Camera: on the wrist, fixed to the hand. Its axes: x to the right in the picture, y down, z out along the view.
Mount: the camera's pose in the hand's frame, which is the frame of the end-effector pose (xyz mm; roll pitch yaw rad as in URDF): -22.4 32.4 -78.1 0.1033 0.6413 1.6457
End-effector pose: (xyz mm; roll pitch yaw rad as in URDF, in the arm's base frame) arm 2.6 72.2 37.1 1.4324 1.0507 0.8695
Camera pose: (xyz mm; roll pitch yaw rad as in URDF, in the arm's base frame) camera -55.2 130.6 67.1 1.2367 -0.4163 1.7458
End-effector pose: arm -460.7 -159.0 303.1 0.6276 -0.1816 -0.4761
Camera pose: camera -440.1 -88.5 255.6 -0.1220 0.0256 1.1510
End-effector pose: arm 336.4 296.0 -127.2 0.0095 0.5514 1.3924
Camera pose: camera 293.2 243.0 -181.7 0.7365 0.4912 -2.8988
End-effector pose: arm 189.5 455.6 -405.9 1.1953 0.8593 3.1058
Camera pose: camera 200.0 370.6 -388.0 0.9821 -0.3980 -2.0051
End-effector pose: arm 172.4 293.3 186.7 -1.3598 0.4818 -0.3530
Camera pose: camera 108.8 242.6 154.5 2.2571 0.8877 -2.7716
